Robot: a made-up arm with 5 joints.
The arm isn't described. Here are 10 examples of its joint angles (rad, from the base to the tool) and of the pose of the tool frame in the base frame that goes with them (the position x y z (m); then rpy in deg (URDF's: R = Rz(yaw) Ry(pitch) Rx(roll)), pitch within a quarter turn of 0, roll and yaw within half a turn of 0).
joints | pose
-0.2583 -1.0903 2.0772 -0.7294 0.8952 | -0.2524 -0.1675 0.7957 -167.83 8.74 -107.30
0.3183 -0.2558 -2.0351 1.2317 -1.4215 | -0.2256 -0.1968 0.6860 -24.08 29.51 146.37
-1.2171 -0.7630 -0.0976 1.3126 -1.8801 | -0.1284 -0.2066 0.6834 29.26 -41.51 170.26
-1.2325 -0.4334 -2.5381 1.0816 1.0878 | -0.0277 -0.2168 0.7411 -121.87 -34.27 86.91
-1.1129 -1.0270 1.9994 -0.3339 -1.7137 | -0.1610 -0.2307 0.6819 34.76 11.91 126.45
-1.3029 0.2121 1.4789 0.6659 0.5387 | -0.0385 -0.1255 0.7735 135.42 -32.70 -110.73
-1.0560 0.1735 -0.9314 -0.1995 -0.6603 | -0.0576 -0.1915 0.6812 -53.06 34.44 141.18
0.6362 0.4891 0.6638 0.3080 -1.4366 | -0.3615 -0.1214 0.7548 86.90 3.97 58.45
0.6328 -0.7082 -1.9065 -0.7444 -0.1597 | -0.2627 -0.2249 0.7487 -171.88 -44.91 68.07
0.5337 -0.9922 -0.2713 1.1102 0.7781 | -0.3383 -0.1982 0.7811 -143.48 55.12 -85.85
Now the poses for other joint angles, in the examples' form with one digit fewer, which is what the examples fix.
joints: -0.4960 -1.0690 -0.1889 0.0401 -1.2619
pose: -0.115 -0.221 0.674 -62.4 26.6 113.2
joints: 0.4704 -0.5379 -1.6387 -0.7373 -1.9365
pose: -0.201 -0.146 0.751 -149.2 53.8 76.5
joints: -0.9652 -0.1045 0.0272 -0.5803 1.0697
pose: -0.166 -0.277 0.751 -128.1 8.1 -6.4
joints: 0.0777 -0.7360 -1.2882 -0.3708 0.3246
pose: -0.226 -0.273 0.693 -105.4 -40.7 18.5
